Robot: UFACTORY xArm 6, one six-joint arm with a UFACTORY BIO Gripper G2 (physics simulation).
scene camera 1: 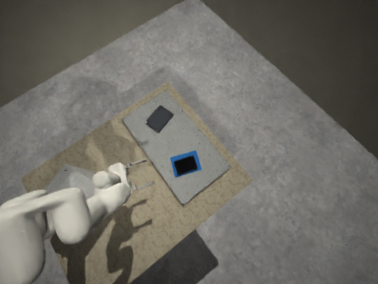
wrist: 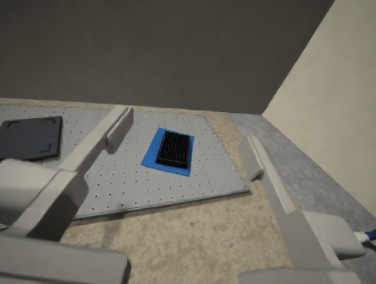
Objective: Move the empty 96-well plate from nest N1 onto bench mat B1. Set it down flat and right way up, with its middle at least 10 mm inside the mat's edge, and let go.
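Frame: origin at the arm's base, x ahead, y left, z up, level; metres.
Where they show: hand at its tool point: (scene camera 1: 146, 172) (wrist: 189, 143).
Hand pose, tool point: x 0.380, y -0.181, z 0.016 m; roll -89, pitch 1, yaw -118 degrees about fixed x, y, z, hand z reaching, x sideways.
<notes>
Things, the pixels of their top centre, and the offset from my tool point. Level surfaces: height alone.
- black 96-well plate at its top centre: (wrist: 175, 146) (scene camera 1: 185, 164) 0.182 m ahead, 0.089 m right, 0.196 m down
- blue bench mat B1 at its surface level: 0.210 m down
- dark grey nest N1 at its top centre: (wrist: 27, 135) (scene camera 1: 159, 117) 0.293 m ahead, 0.256 m left, 0.197 m down
- grey perforated board at its surface level: 0.212 m down
- tan bench top at its surface level: 0.225 m down
The black 96-well plate (scene camera 1: 186, 165) (wrist: 174, 149) lies flat and right way up on the blue bench mat B1 (scene camera 1: 196, 155) (wrist: 151, 155), with blue showing around it. Its middle is well inside the mat's edge. The dark grey nest N1 (scene camera 1: 160, 119) (wrist: 31, 137) holds no plate. My gripper (scene camera 1: 149, 172) (wrist: 185, 142) is open and empty. In scene camera 1 it is off the near long edge of the perforated board, apart from the plate and mat. In the wrist view the plate shows beyond and between the two fingers.
The mat and nest are on a grey perforated board (scene camera 1: 172, 187) (wrist: 215, 185), which rests on a tan bench top (scene camera 1: 210, 200) (wrist: 185, 240). A dark slab (scene camera 1: 185, 260) lies beside the bench in scene camera 1. A blue and white item (wrist: 367, 236) shows at the wrist view's right edge.
</notes>
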